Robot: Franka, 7 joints.
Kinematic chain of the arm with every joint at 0, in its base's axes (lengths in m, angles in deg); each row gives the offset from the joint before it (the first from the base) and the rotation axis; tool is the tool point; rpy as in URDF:
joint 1: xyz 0 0 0.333 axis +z
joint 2: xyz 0 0 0 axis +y
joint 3: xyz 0 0 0.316 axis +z
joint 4: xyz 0.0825 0 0 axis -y
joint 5: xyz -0.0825 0 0.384 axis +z
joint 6: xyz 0 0 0 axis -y
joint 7: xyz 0.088 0 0 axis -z
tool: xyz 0 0 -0.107 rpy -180 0 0
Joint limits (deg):
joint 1: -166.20..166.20
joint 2: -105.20..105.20
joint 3: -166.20..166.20
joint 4: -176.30..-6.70
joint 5: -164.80..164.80
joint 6: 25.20..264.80
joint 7: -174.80..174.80
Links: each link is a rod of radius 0.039 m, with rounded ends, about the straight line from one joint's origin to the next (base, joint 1, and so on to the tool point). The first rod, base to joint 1, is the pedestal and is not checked.
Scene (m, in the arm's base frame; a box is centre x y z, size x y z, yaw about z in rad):
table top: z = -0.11
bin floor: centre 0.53 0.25 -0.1 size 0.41 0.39 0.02 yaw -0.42
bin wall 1: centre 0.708 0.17 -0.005 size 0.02 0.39 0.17 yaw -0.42
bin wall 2: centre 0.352 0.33 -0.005 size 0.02 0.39 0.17 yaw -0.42
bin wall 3: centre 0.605 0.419 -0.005 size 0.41 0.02 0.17 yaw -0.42
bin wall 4: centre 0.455 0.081 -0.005 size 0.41 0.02 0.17 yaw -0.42
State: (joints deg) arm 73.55 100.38 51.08 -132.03 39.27 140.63 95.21
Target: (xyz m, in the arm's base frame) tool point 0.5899 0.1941 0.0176
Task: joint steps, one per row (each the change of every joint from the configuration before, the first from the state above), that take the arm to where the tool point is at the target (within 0.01 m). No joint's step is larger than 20 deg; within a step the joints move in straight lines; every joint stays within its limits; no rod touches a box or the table.
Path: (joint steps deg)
1: -11.73 -12.54 -2.03 4.90 2.32 1.48 -18.42
2: -11.73 -12.54 -2.04 4.91 2.33 1.48 -18.41
3: -11.74 -12.54 -2.03 4.90 2.32 1.48 -18.42
4: -11.73 -12.54 -2.04 4.91 2.32 1.47 -18.41
5: -11.73 -12.53 -2.03 4.90 2.32 1.48 -18.42
6: 1.55 -2.22 -8.74 -1.47 -1.92 0.95 18.42
7: 1.55 -2.21 -8.73 -1.47 -1.92 0.94 18.41
8: 1.55 -2.21 -8.73 -1.47 -1.93 0.95 18.42
9: 1.55 -2.21 -8.73 -1.47 -1.92 0.94 18.41
10: 1.55 -2.22 -8.73 -1.46 -1.92 0.95 18.42
11: -0.17 14.46 0.34 7.39 -0.49 1.04 0.00
12: -0.17 14.46 0.33 7.39 -0.48 1.04 0.00

